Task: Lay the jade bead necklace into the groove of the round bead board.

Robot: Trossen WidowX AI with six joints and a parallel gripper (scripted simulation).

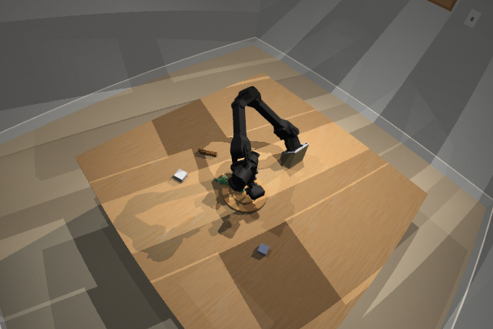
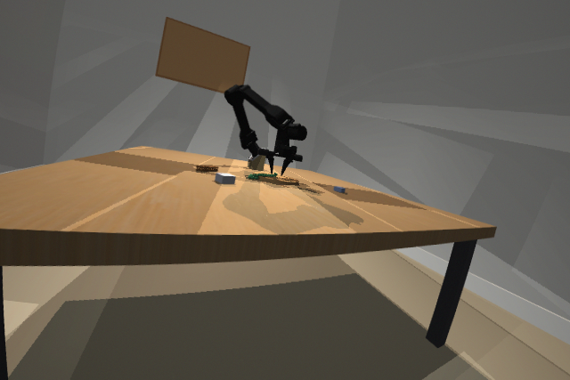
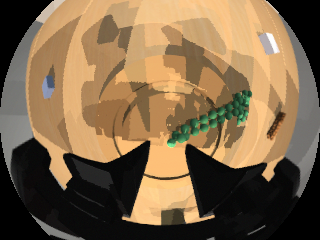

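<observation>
The round wooden bead board lies 10 mm below my gripper tip. Round my gripper tip: blue block: 90 mm ahead, 260 mm to the left, 10 mm below; pale grey block: 200 mm ahead, 220 mm to the right, 10 mm below.
</observation>
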